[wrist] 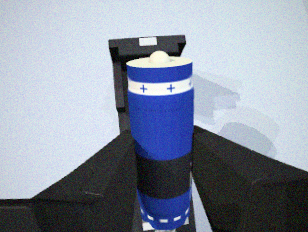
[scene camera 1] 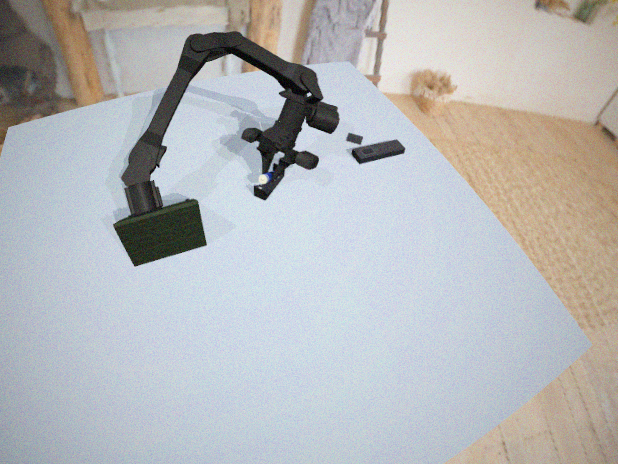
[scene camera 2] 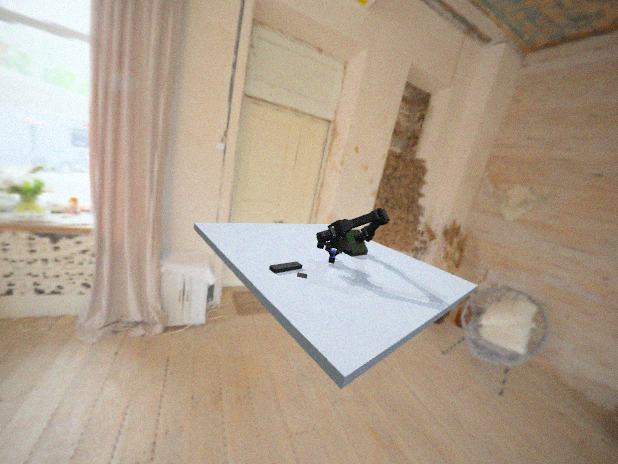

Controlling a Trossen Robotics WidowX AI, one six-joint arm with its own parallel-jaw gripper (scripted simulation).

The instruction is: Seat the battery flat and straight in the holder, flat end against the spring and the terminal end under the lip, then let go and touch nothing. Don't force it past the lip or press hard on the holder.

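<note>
Scene camera 1 shows my gripper (scene camera 1: 267, 180) and a black remote-like block (scene camera 1: 366, 154). The wrist view shows a battery (wrist: 160, 99) and, again, my gripper (wrist: 160, 137).
</note>
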